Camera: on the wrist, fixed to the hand. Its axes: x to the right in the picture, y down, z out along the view.
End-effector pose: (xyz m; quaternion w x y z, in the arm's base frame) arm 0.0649 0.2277 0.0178 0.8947 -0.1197 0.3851 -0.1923
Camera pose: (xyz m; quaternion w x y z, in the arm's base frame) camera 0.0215 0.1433 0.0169 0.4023 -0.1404 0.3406 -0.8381
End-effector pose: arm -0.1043 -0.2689 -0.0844 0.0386 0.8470 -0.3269 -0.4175
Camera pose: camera -0.0270 -0.2151 -0.0958 0.3398 -0.8909 -0.2957 0.0580
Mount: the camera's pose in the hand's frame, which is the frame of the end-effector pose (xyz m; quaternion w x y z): 0.0101 -0.0863 -0.0381 0.6690 0.1798 0.2231 -0.6858
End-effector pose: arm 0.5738 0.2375 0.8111 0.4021 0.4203 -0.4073 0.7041
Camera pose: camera 0.6389 0.3043 0.8287 0.7672 0.4757 0.2321 0.3623
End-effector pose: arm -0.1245 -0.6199 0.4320 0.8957 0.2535 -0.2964 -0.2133
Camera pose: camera -0.1128 -0.6801 0.3597 0.4735 0.5815 0.1370 -0.6472
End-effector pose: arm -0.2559 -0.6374 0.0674 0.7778 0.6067 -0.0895 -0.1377
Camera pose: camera -0.2438 -0.6251 -0.0259 0.3368 0.6378 0.5050 -0.4741
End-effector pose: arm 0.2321 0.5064 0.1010 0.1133 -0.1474 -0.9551 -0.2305
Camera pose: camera 0.1995 0.4173 0.1018 0.1573 0.6282 -0.7563 -0.0931
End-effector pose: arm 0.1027 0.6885 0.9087 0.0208 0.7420 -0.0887 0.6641
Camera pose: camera 0.0801 0.7780 0.9307 0.3558 0.4128 0.5736 0.6115
